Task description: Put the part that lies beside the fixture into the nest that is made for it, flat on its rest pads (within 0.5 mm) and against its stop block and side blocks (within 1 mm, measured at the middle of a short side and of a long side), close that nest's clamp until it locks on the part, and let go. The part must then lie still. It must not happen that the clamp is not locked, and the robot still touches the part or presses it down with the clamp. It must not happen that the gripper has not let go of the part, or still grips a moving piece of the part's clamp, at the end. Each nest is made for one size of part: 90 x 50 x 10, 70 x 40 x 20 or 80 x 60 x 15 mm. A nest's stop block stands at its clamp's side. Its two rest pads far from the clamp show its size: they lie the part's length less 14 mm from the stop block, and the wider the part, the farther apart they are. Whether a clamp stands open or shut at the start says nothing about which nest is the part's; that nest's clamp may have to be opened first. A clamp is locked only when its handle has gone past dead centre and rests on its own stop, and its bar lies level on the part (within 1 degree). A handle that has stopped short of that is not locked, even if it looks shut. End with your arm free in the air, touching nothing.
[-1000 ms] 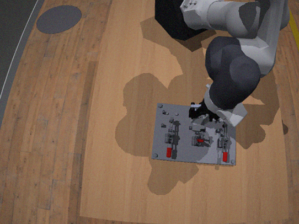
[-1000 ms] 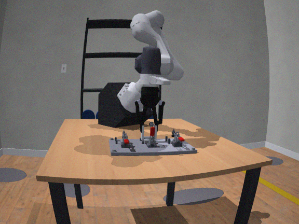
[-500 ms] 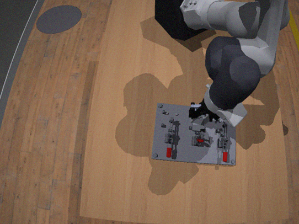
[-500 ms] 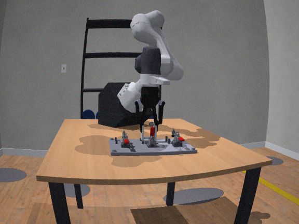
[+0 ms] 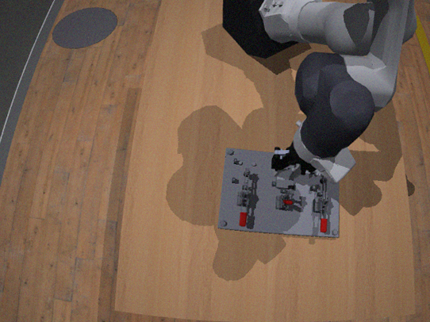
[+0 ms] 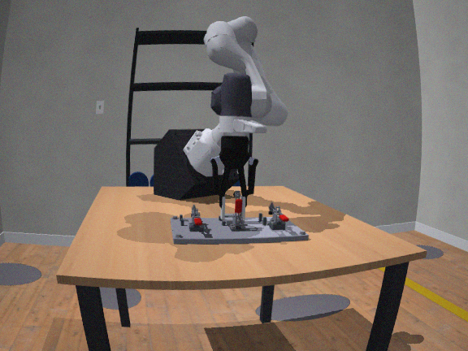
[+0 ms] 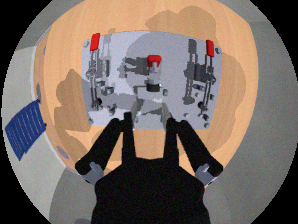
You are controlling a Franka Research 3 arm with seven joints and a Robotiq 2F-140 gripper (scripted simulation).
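The grey part lies 30 mm below my hand. Round my hand: grey fixture plate (50 mm ahead, 10 mm to the left, 50 mm below).
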